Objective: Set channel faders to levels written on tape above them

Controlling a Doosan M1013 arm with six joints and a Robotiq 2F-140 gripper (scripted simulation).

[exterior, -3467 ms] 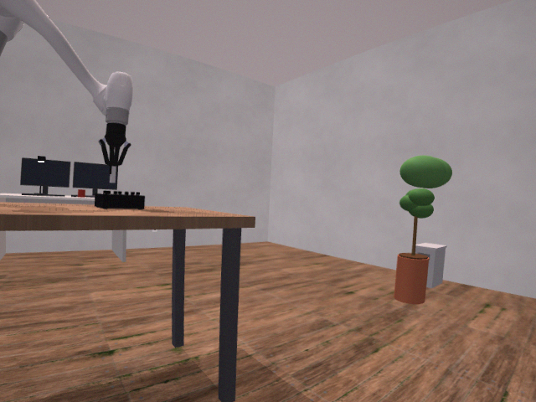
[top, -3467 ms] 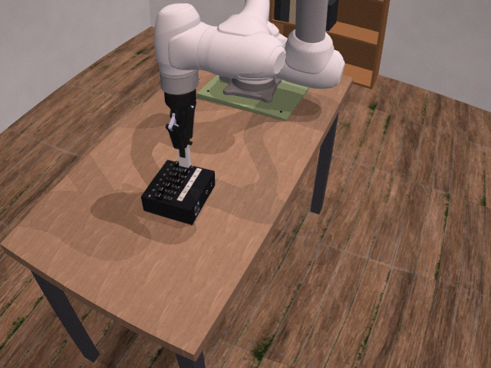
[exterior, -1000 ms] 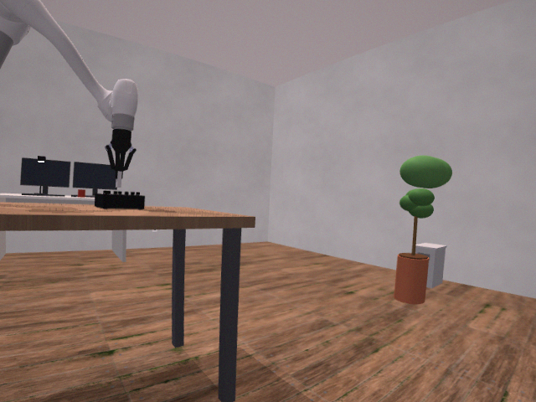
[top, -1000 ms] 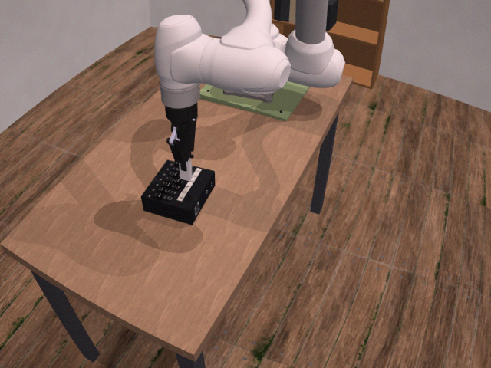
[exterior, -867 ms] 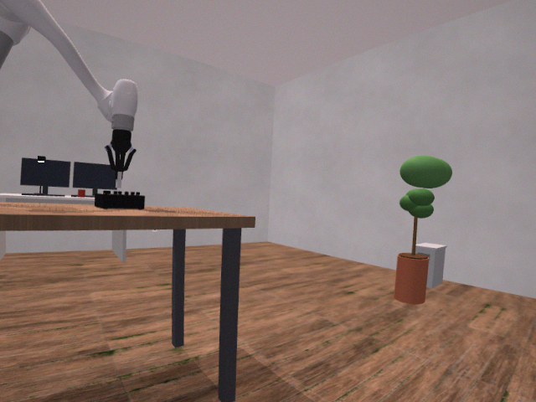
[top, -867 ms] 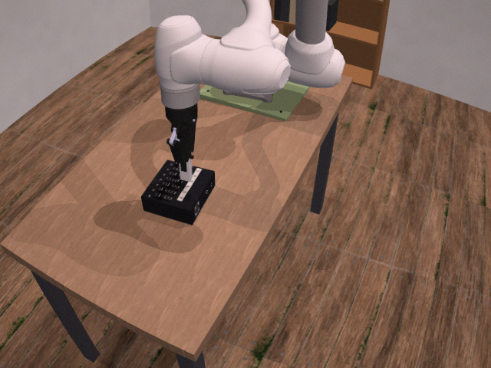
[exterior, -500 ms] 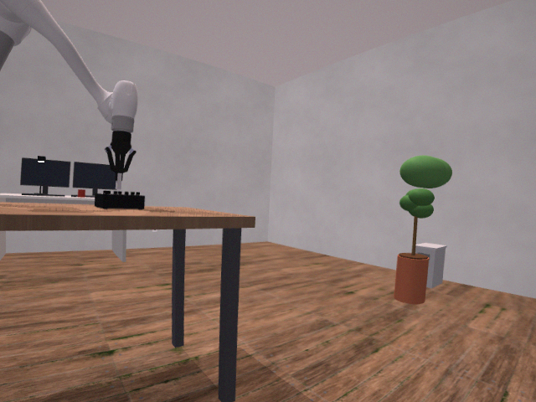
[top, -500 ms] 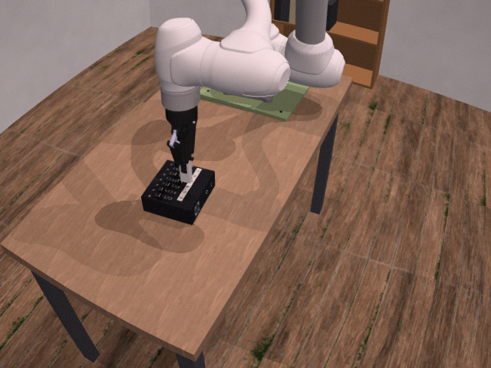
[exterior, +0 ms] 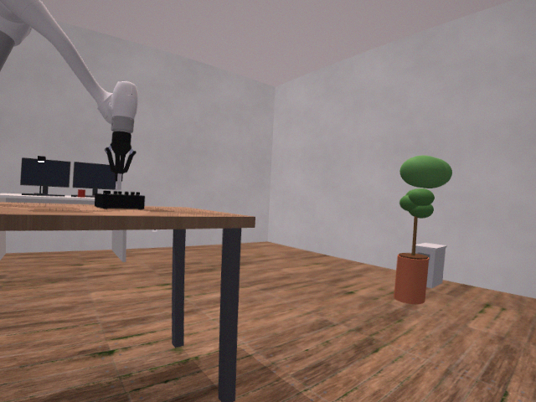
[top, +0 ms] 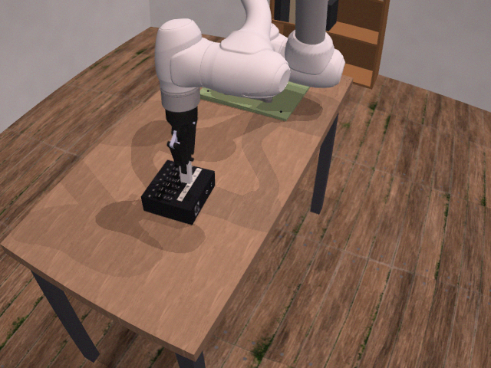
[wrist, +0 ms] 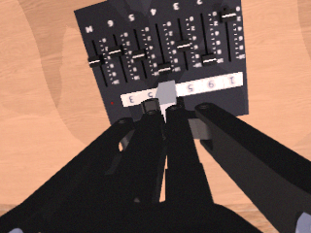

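The channel 4 fader lies 40 mm below my hand and 20 mm to the right of it. From my hand the other things lie so: channel 6 fader (50 mm to the right, 40 mm below, 40 mm ahead); then channel 2 fader (50 mm behind, 40 mm below, 20 mm to the right); then master fader (70 mm ahead, 50 mm to the right, 40 mm below).
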